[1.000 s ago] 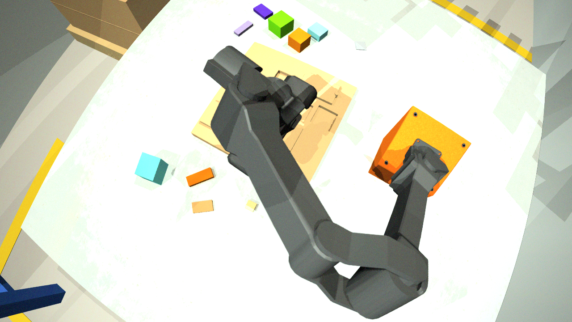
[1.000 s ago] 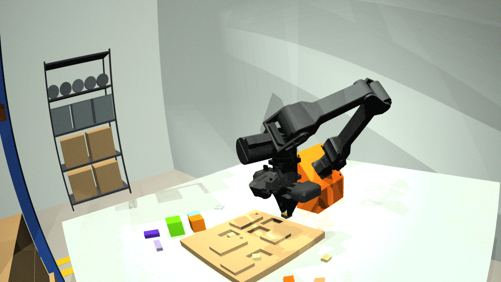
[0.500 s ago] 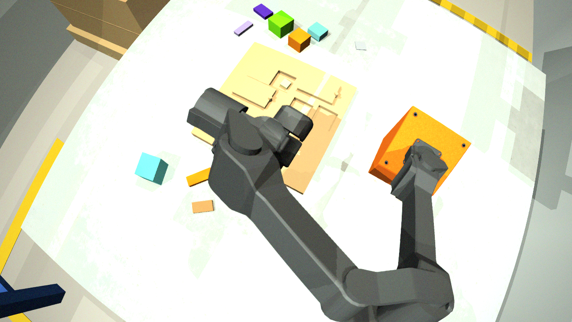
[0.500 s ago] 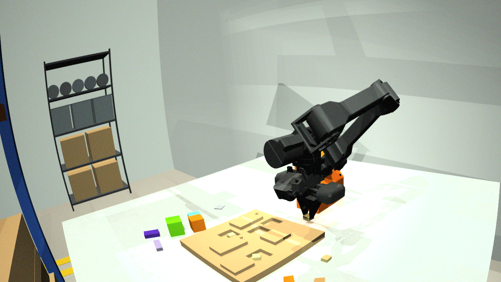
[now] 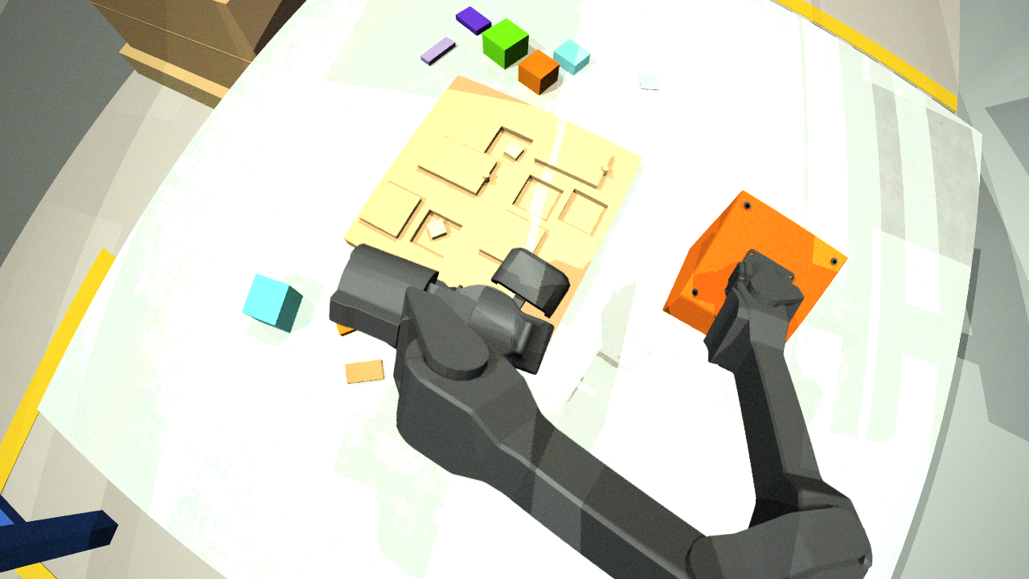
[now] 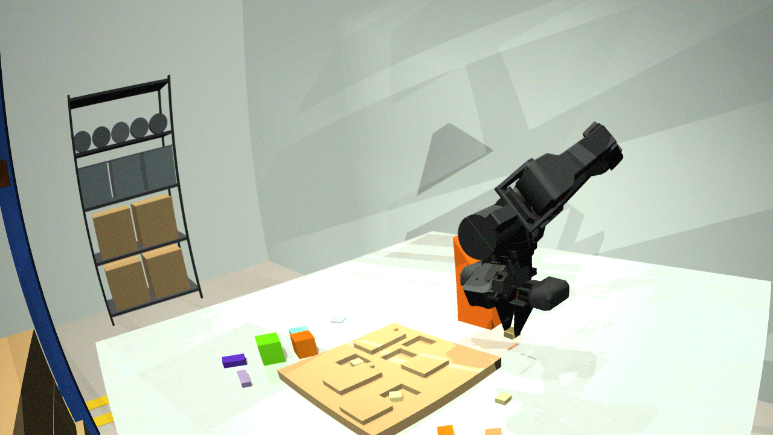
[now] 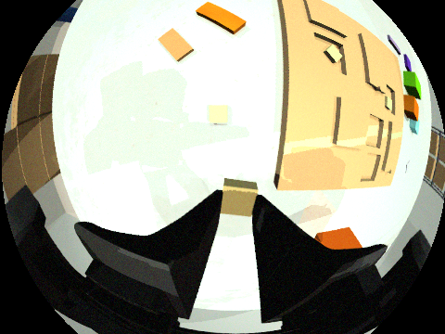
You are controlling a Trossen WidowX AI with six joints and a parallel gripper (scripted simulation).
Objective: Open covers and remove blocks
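Now: the orange flat piece 180 mm ahead of my gripper tip, 100 mm below it and 20 mm to the left of it. Also, from my gripper tip: orange cube 410 mm to the right, 150 mm ahead, 90 mm below; tan slab 140 mm ahead, 100 mm below, 80 mm to the left; teal cube 290 mm ahead, 80 mm below, 70 mm to the left.
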